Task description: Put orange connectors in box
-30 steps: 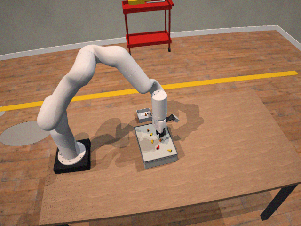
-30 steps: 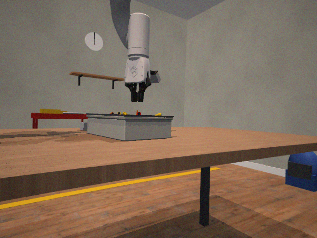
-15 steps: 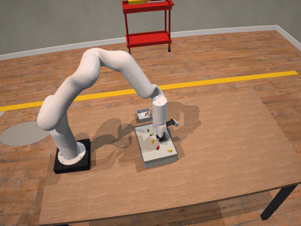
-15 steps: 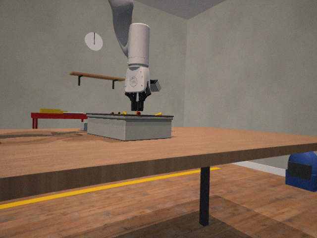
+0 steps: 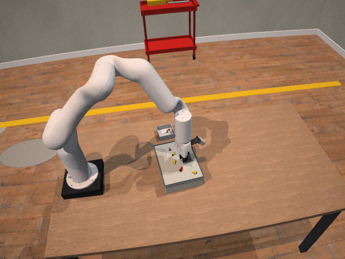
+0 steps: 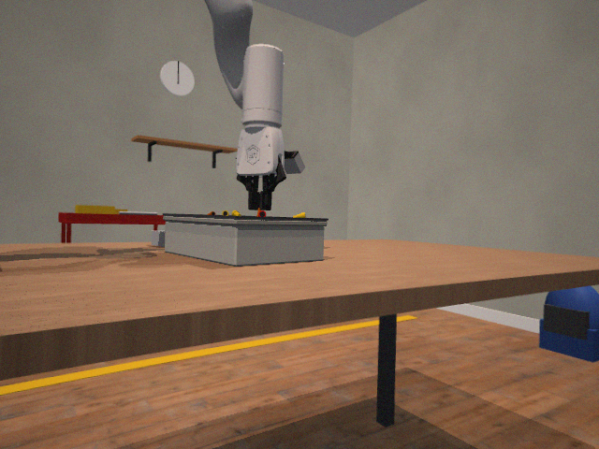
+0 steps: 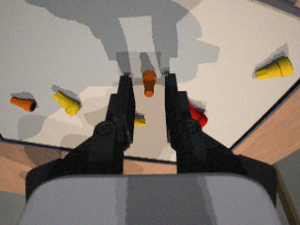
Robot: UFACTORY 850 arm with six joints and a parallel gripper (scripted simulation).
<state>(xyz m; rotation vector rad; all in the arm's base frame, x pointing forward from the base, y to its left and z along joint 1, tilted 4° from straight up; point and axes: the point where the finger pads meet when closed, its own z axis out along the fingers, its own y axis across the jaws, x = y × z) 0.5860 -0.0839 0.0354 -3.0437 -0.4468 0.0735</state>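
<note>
My gripper is now 3 cm past the grey tool case, 2 cm to the right of it and 6 cm above it. Round my hand: red connector: 3 cm behind, 5 cm to the right, 3 cm below.
</note>
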